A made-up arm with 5 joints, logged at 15 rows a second.
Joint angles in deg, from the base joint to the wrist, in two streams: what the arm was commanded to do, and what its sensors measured. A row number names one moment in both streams.
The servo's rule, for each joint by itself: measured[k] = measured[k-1] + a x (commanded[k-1-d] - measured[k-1]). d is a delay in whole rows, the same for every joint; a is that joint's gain. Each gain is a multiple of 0.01, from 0.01 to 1. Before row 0 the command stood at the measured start. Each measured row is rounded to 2 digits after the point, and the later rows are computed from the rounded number. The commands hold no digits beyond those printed.
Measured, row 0: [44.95 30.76 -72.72 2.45 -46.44]
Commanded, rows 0 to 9: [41.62 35.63 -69.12 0.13 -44.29]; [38.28 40.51 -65.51 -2.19 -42.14]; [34.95 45.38 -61.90 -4.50 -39.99]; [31.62 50.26 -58.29 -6.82 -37.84]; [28.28 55.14 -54.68 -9.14 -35.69]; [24.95 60.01 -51.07 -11.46 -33.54]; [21.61 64.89 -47.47 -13.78 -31.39]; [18.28 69.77 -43.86 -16.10 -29.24]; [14.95 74.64 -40.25 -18.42 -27.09]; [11.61 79.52 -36.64 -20.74 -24.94]
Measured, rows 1 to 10: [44.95 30.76 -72.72 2.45 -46.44]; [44.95 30.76 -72.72 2.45 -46.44]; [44.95 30.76 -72.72 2.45 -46.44]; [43.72 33.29 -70.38 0.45 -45.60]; [41.71 37.04 -67.21 -1.82 -44.25]; [39.21 41.38 -63.76 -4.12 -42.59]; [36.40 46.00 -60.20 -6.44 -40.74]; [33.40 50.75 -56.61 -8.76 -38.77]; [30.27 55.57 -53.01 -11.08 -36.73]; [27.07 60.42 -49.41 -13.40 -34.65]
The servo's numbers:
d 3
a 0.37 0.52 0.65 0.86 0.39

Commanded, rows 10 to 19: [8.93 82.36 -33.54 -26.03 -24.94]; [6.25 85.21 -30.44 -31.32 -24.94]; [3.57 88.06 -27.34 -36.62 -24.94]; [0.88 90.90 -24.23 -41.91 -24.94]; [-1.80 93.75 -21.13 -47.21 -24.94]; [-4.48 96.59 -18.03 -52.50 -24.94]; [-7.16 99.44 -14.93 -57.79 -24.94]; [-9.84 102.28 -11.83 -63.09 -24.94]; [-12.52 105.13 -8.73 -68.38 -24.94]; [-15.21 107.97 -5.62 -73.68 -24.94]
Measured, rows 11 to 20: [23.82 65.28 -45.80 -15.72 -32.54]; [20.54 70.15 -42.19 -18.04 -30.41]; [17.24 75.02 -38.58 -20.36 -28.28]; [14.17 78.84 -35.30 -25.24 -26.98]; [11.24 82.15 -32.14 -30.47 -26.18]; [8.40 85.22 -29.02 -35.76 -25.70]; [5.62 88.17 -25.91 -41.05 -25.40]; [2.87 91.07 -22.80 -46.35 -25.22]; [0.15 93.94 -19.70 -51.64 -25.11]; [-2.55 96.80 -16.60 -56.93 -25.04]
